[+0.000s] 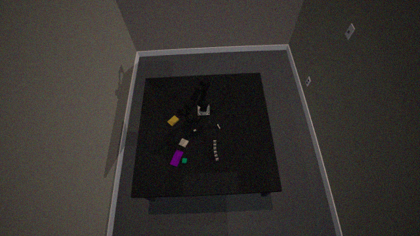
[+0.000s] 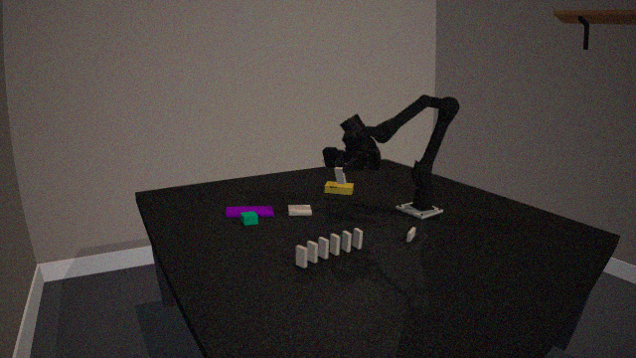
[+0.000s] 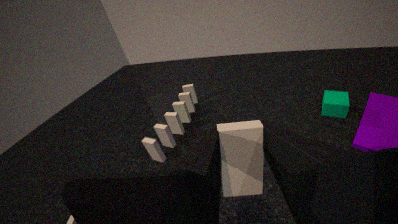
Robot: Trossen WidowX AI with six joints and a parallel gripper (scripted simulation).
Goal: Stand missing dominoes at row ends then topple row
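My gripper tip is 7 cm short of the flat white tile, 11 cm to the left of it and 15 cm above it. From my gripper tip the other things lie so: purple bar: 23 cm ahead, 14 cm to the right, 15 cm below; then green cube: 25 cm ahead, 6 cm to the right, 14 cm below; then yellow block: 14 cm behind, 26 cm to the right, 14 cm below.
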